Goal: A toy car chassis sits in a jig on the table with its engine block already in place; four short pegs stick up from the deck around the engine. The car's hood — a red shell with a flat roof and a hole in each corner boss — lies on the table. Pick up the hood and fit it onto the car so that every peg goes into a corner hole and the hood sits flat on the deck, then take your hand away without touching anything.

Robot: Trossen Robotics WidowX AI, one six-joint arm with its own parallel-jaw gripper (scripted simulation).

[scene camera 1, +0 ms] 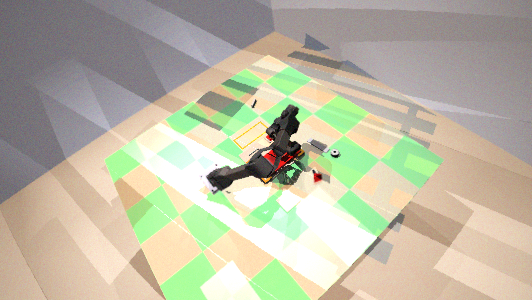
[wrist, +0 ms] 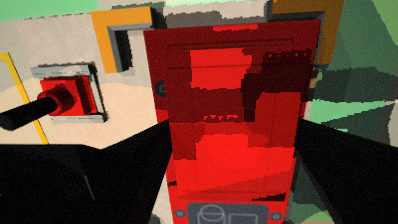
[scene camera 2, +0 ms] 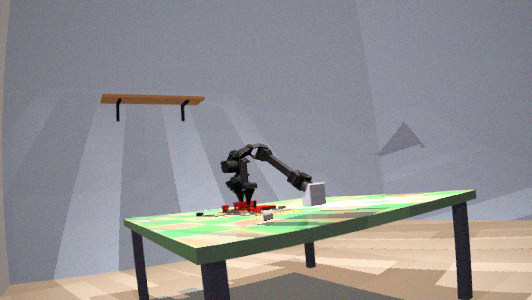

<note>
I see my gripper point(wrist: 229, 124) and a red hood point(wrist: 234, 111).
</note>
